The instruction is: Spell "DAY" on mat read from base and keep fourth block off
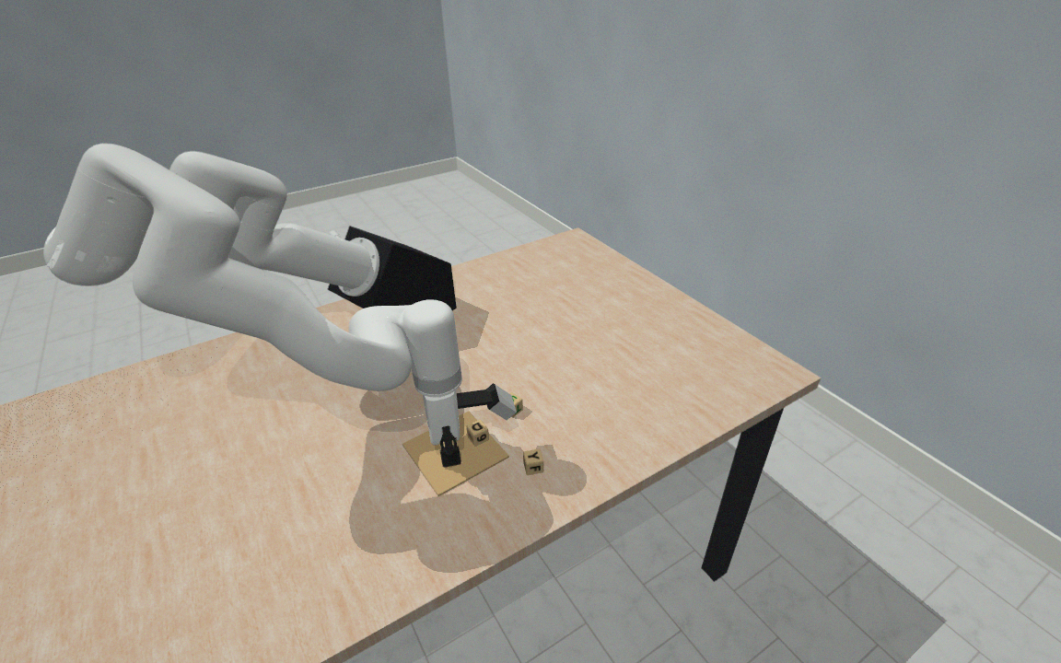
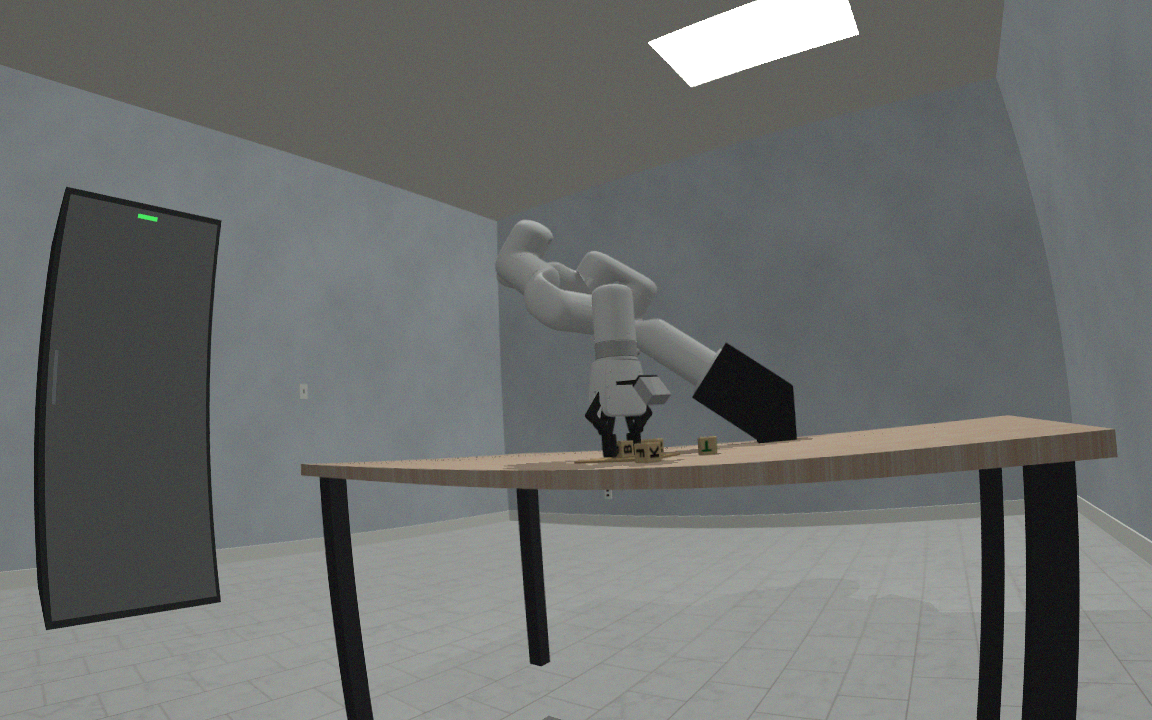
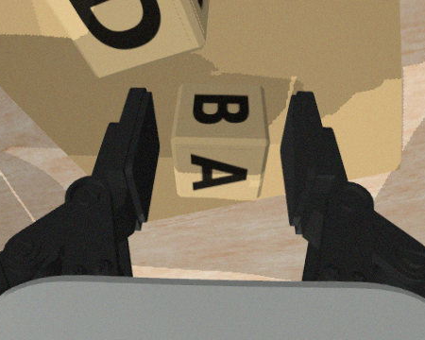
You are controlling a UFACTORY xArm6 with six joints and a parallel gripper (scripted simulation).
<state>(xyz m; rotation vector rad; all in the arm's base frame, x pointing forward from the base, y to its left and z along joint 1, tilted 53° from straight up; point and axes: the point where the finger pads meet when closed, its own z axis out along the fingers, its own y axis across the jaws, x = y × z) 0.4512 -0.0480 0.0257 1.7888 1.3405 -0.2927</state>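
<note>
My hand is 1 cm to the right of the mat and 2 cm above it. Also, from my hand: D block: 6 cm to the left, 1 cm below.
</note>
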